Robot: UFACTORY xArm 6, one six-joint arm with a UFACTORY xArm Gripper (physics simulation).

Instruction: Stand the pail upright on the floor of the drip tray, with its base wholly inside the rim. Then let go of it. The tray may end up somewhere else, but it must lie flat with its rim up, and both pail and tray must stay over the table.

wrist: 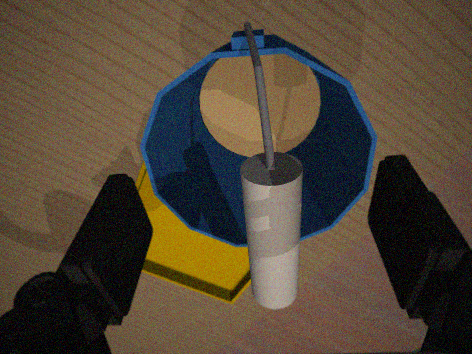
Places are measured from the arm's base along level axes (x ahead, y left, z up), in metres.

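Pixels of known places: gripper, fingertip midpoint: (pixel 254 195).
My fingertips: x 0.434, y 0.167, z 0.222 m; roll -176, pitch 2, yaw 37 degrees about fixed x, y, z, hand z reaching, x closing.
Behind a point stands the place of what it marks.
The blue pail (pixel 332 150) @(z 0.015, x 0.552, y 0.124 m) stands upright, open end up, with a tan round inside bottom, near the upper middle of the wrist view. Its thin grey wire handle runs over the opening to a white cylindrical grip (pixel 274 235) @(z 0.188, x 0.472, y 0.126 m). The yellow drip tray (pixel 185 280) @(z -0.051, x 0.542, y -0.266 m) lies flat with its rim up, below and left of the pail; the pail hides much of it, so their contact cannot be seen. My gripper (pixel 254 195) @(z 0.222, x 0.434, y 0.167 m) is open, one finger on each side of the view, with the white grip in view between them and apart from both.
The wood-grain table top (pixel 75 75) @(z -0.069, x 0.252, y 0.005 m) surrounds the pail and tray. A reddish plank-like surface (pixel 350 300) shows at the lower right. Shadows fall on the table at the left and top.
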